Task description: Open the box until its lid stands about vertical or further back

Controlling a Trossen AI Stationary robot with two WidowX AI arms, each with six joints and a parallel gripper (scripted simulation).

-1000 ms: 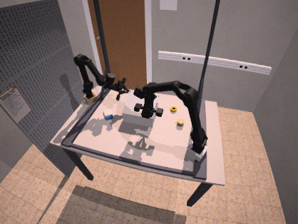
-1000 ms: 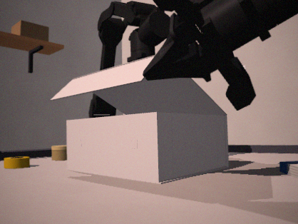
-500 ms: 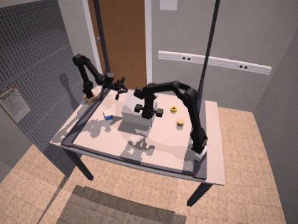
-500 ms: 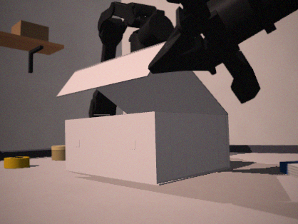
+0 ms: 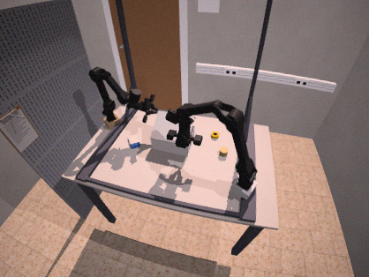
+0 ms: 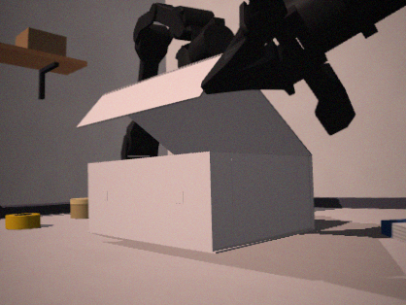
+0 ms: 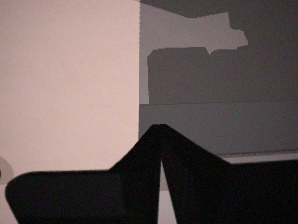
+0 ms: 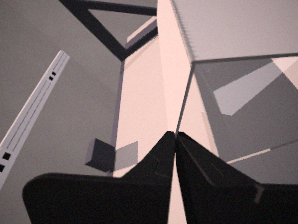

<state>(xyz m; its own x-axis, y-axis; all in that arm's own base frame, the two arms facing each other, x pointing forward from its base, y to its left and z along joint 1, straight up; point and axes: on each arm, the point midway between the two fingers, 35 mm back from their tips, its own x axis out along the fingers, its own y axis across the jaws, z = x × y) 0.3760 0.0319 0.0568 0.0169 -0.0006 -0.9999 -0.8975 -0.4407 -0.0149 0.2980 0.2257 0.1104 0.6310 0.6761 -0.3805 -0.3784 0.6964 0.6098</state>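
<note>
The yellow ring lies 27 cm behind my left hand, 11 cm below it and 6 cm to the left of it. Round my left hand: tan cylinder 18 cm to the left, 15 cm behind, 9 cm below.
</note>
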